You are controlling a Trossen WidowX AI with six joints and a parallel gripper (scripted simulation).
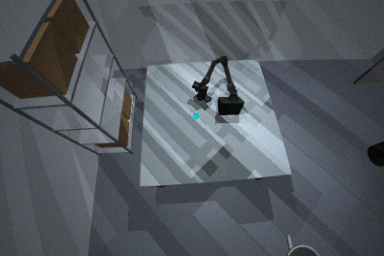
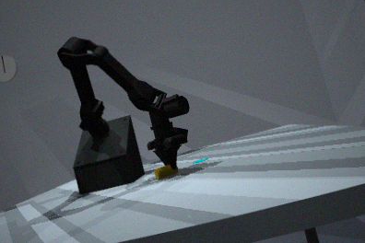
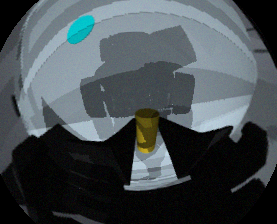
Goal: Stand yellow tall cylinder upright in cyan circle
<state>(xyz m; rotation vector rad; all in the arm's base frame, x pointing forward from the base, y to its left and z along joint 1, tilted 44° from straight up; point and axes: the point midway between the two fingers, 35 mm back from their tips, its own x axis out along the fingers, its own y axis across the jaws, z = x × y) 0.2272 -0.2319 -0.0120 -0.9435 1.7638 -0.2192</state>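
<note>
Right now my gripper tip is 17 cm to the right of the cyan circle, 9 cm short of it and 2 cm above it. Round my gripper tip: yellow tall cylinder 2 cm behind, 1 cm to the right.
</note>
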